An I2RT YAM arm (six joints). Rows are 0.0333 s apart.
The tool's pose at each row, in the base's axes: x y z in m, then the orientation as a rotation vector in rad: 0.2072 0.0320 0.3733 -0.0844 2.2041 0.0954; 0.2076 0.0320 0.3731 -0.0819 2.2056 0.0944; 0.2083 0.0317 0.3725 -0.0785 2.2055 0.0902; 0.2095 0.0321 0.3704 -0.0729 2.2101 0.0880; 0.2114 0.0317 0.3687 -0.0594 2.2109 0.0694; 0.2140 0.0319 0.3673 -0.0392 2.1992 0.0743; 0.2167 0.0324 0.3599 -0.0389 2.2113 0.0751; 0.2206 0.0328 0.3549 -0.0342 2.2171 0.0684; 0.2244 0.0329 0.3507 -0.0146 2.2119 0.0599; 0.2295 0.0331 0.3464 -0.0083 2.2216 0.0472; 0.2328 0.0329 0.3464 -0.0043 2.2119 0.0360; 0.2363 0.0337 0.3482 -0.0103 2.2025 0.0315; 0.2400 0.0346 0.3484 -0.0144 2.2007 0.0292; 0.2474 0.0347 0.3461 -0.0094 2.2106 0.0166; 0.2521 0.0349 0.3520 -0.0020 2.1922 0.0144
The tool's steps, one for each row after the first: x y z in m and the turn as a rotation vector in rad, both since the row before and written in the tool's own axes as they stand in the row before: -0.0001 0.0000 0.0004 0.0016 0.0014 0.0015; 0.0001 -0.0004 0.0009 0.0043 -0.0003 0.0009; 0.0010 0.0002 0.0022 0.0037 0.0043 0.0035; 0.0002 -0.0006 0.0025 0.0183 0.0002 0.0030; -0.0004 0.0000 0.0029 0.0037 -0.0124 0.0159; 0.0044 0.0001 0.0066 -0.0003 0.0121 0.0009; 0.0017 0.0000 0.0061 0.0066 0.0056 0.0012; 0.0011 -0.0002 0.0056 0.0131 -0.0058 0.0109; 0.0004 -0.0001 0.0067 0.0116 0.0094 0.0002; -0.0020 -0.0003 0.0026 0.0094 -0.0099 -0.0013; -0.0035 0.0008 0.0017 0.0010 -0.0094 -0.0061; -0.0023 0.0008 0.0029 0.0001 -0.0018 -0.0038; -0.0025 -0.0001 0.0073 0.0110 0.0098 -0.0009; -0.0075 0.0002 0.0003 0.0042 -0.0185 0.0044
